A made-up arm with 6 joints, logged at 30 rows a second.
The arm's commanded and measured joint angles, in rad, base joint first. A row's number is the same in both.
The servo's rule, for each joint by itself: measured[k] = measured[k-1] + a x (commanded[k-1-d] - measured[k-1]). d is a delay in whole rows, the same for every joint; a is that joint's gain. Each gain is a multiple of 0.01, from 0.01 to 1. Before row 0 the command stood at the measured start. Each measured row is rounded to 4 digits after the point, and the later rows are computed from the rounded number. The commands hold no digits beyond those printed.
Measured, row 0:
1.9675 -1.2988 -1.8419 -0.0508 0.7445 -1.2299
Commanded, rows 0 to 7:
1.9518 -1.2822 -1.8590 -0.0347 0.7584 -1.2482
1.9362 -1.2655 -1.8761 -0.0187 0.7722 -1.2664
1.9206 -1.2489 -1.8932 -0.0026 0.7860 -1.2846
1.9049 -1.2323 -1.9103 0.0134 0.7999 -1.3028
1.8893 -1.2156 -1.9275 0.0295 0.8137 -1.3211
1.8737 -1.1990 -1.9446 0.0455 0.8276 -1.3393
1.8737 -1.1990 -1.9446 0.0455 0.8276 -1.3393
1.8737 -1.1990 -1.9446 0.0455 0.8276 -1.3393
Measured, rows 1 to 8:
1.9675 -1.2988 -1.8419 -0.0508 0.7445 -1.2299
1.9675 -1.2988 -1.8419 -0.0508 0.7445 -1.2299
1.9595 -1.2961 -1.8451 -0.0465 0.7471 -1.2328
1.9476 -1.2912 -1.8510 -0.0390 0.7519 -1.2382
1.9338 -1.2844 -1.8590 -0.0292 0.7584 -1.2456
1.9191 -1.2761 -1.8687 -0.0177 0.7663 -1.2548
1.9039 -1.2664 -1.8799 -0.0050 0.7753 -1.2654
1.8885 -1.2556 -1.8922 0.0086 0.7852 -1.2772
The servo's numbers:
d 2
a 0.51 0.16 0.19 0.27 0.19 0.16

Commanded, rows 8 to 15:
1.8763 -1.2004 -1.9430 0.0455 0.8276 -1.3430
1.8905 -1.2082 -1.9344 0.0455 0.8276 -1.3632
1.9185 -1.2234 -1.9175 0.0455 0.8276 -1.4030
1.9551 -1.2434 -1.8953 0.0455 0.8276 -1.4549
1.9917 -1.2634 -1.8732 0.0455 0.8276 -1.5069
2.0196 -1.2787 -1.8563 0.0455 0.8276 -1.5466
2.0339 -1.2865 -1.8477 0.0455 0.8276 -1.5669
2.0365 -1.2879 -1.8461 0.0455 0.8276 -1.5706
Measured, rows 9 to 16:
1.8810 -1.2465 -1.9022 0.0186 0.7933 -1.2871
1.8773 -1.2389 -1.9103 0.0259 0.7998 -1.2955
1.8768 -1.2327 -1.9165 0.0312 0.8051 -1.3031
1.8838 -1.2288 -1.9199 0.0351 0.8094 -1.3127
1.9015 -1.2279 -1.9194 0.0379 0.8129 -1.3271
1.9288 -1.2304 -1.9148 0.0400 0.8157 -1.3475
1.9609 -1.2357 -1.9069 0.0415 0.8180 -1.3730
1.9908 -1.2426 -1.8973 0.0426 0.8198 -1.4008

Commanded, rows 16 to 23:
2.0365 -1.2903 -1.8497 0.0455 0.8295 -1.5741
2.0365 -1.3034 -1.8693 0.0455 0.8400 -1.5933
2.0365 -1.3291 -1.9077 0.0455 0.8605 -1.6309
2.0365 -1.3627 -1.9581 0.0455 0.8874 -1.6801
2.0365 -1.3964 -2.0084 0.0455 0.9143 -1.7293
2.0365 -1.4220 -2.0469 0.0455 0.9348 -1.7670
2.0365 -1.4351 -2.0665 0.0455 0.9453 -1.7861
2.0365 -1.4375 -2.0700 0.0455 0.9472 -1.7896
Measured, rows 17 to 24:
2.0128 -1.2496 -1.8879 0.0434 0.8213 -1.4274
2.0249 -1.2557 -1.8800 0.0440 0.8225 -1.4503
2.0308 -1.2612 -1.8742 0.0444 0.8238 -1.4701
2.0337 -1.2680 -1.8733 0.0447 0.8269 -1.4898
2.0351 -1.2778 -1.8798 0.0449 0.8333 -1.5124
2.0358 -1.2914 -1.8947 0.0451 0.8436 -1.5392
2.0362 -1.3082 -1.9163 0.0452 0.8570 -1.5696
2.0364 -1.3264 -1.9411 0.0453 0.8718 -1.6012

